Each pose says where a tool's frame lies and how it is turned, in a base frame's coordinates. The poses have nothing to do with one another.
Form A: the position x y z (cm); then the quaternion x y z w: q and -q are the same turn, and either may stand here.
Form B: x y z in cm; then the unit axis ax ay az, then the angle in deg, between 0 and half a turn. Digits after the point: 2 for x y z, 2 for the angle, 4 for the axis.
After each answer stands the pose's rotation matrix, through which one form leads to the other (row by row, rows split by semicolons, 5 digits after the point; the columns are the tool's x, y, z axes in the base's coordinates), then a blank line. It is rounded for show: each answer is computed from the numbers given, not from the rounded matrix.
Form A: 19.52, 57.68, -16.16, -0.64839, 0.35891, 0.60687, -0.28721
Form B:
19.52, 57.68, -16.16, 0.6769, -0.3747, -0.6336, 146.62
0.00579 -0.11683 -0.99314; -0.81402 -0.57739 0.06317; -0.58081 0.80807 -0.09844

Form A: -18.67, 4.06, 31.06, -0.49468, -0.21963, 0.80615, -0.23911
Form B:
-18.67, 4.06, 31.06, 0.5095, 0.2262, -0.8302, 152.33
-0.39623 0.60281 -0.69254; -0.16822 -0.78918 -0.59068; -0.90261 -0.11754 0.41411

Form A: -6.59, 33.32, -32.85, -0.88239, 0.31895, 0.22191, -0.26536
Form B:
-6.59, 33.32, -32.85, 0.9152, -0.3308, -0.2302, 149.22
0.69805 -0.44510 -0.56089; -0.68065 -0.65571 -0.32675; -0.22235 0.60986 -0.76068

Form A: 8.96, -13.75, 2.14, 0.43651, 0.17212, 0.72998, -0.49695
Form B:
8.96, -13.75, 2.14, -0.5030, -0.1983, -0.8412, 120.40
-0.12500 0.87579 0.46622; -0.57527 -0.44683 0.68514; 0.80836 -0.18256 0.55967

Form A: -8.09, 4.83, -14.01, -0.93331, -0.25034, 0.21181, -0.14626
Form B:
-8.09, 4.83, -14.01, 0.9435, 0.2531, -0.2141, 163.18
0.78493 0.52925 -0.32214; 0.40533 -0.83187 -0.37906; -0.46860 0.16696 -0.86749

